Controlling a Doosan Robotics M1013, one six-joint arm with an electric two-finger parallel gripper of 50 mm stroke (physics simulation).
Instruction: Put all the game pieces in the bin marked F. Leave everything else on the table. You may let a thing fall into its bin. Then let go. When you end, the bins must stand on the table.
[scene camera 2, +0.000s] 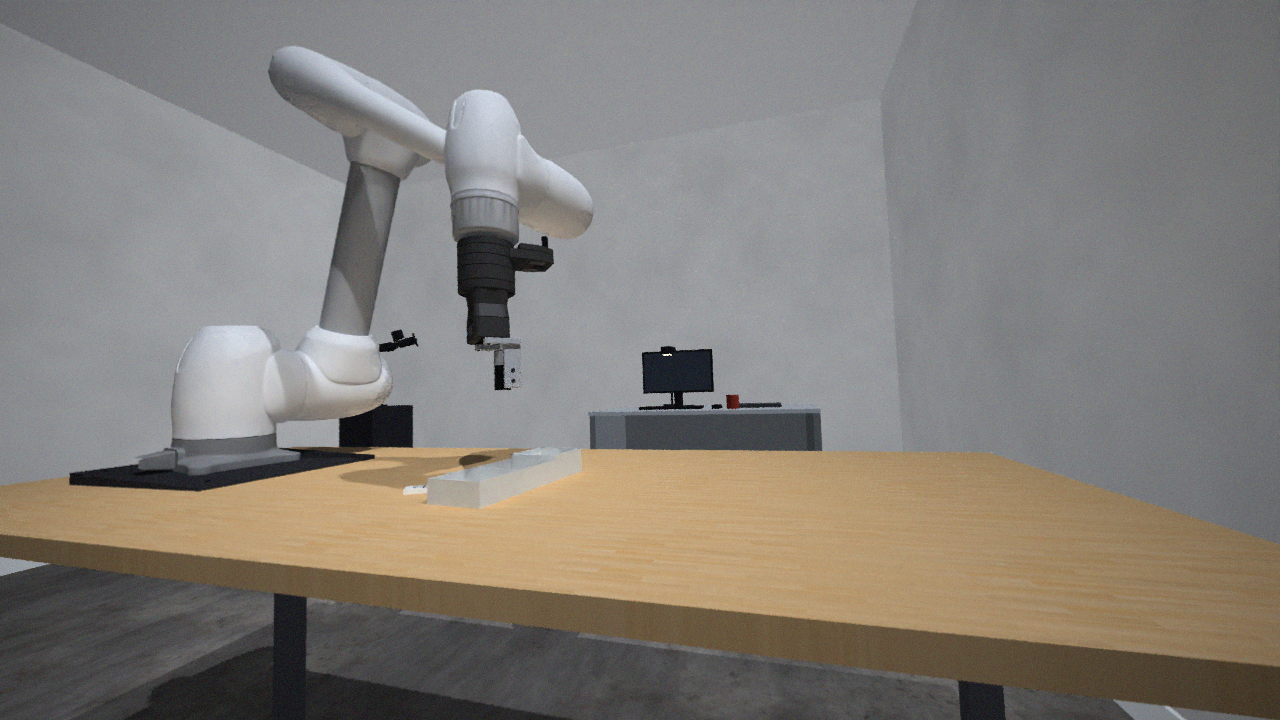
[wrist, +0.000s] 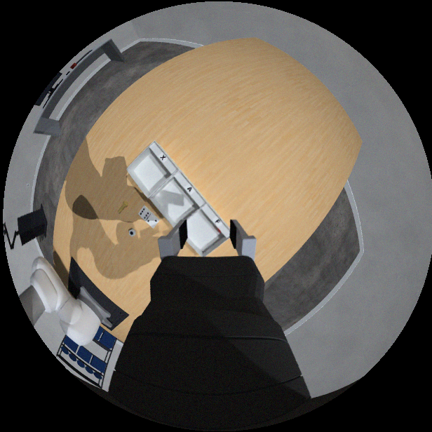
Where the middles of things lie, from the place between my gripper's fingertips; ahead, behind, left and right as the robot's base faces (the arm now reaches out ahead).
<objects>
Now: the white bin row (scene camera 2: 478, 487) 3 cm behind my hand, 6 cm to the left of it and 12 cm below it.
</objects>
